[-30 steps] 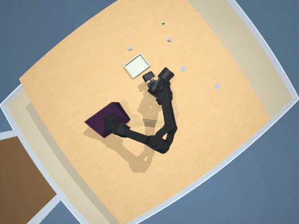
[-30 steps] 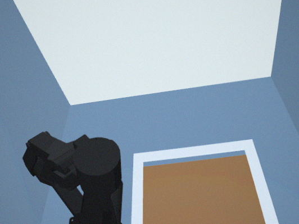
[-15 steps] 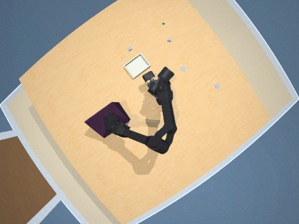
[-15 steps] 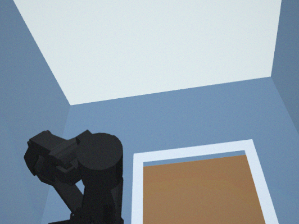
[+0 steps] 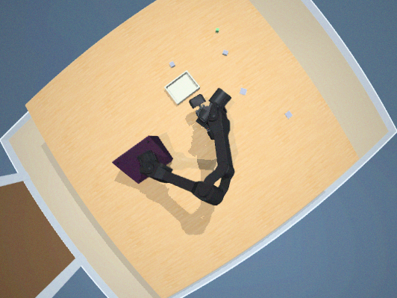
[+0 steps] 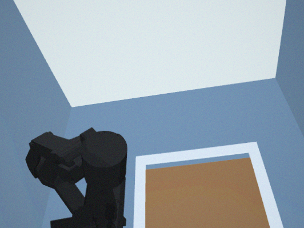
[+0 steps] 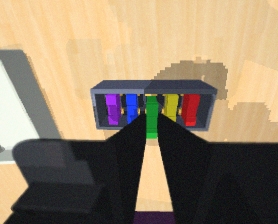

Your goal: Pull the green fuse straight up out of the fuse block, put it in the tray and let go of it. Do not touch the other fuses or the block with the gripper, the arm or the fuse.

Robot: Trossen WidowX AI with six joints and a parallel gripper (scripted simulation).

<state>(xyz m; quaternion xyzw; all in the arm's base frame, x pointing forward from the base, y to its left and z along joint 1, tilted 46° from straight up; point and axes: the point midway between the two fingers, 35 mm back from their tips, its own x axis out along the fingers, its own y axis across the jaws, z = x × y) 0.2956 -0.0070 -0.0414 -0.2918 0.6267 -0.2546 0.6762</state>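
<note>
Now: the blue fuse 2 cm to the left of my gripper tip and 3 cm below it. Round my gripper tip: green fuse: 1 cm below; purple fuse: 4 cm to the left, 3 cm below; yellow fuse: 2 cm to the right, 3 cm below.
</note>
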